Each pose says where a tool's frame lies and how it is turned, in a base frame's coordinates. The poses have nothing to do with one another.
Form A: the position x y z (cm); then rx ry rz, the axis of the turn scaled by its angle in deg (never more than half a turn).
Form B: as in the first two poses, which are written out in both.
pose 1, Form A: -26.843, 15.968, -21.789, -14.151, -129.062, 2.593
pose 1, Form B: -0.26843, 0.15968, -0.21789, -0.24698, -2.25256, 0.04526
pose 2, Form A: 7.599, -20.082, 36.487, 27.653, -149.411, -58.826
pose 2, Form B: 0.07599, -0.20082, 0.36487, 0.48264, -2.60771, -1.02671
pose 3, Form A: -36.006, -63.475, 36.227, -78.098, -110.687, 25.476
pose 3, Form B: -0.36006, -0.63475, 0.36227, -1.36307, -1.93185, 0.44464
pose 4, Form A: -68.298, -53.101, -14.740, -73.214, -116.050, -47.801
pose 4, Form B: -0.68298, -0.53101, -0.14740, -1.27783, -2.02545, -0.83428
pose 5, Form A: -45.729, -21.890, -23.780, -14.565, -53.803, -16.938
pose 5, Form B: -0.45729, -0.21890, -0.23780, -0.25421, -0.93904, -0.29562
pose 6, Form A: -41.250, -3.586, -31.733, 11.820, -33.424, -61.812
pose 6, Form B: -0.41250, -0.03586, -0.31733, 0.20630, -0.58336, -1.07882
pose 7, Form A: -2.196, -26.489, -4.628, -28.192, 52.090, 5.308
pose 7, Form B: -0.02196, -0.26489, -0.04628, -0.49204, 0.90914, 0.09264
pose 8, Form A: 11.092, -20.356, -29.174, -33.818, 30.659, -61.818
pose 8, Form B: 0.11092, -0.20356, -0.29174, -0.59024, 0.53510, -1.07893
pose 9, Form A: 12.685, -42.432, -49.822, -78.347, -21.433, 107.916
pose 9, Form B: 0.12685, -0.42432, -0.49822, -1.36741, -0.37408, 1.88349
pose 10, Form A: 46.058, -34.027, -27.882, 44.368, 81.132, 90.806
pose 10, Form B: 0.46058, -0.34027, -0.27882, 0.77437, 1.41602, 1.58486
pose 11, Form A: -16.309, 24.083, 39.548, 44.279, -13.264, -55.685
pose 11, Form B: -0.16309, 0.24083, 0.39548, 0.77281, -0.23150, -0.97189
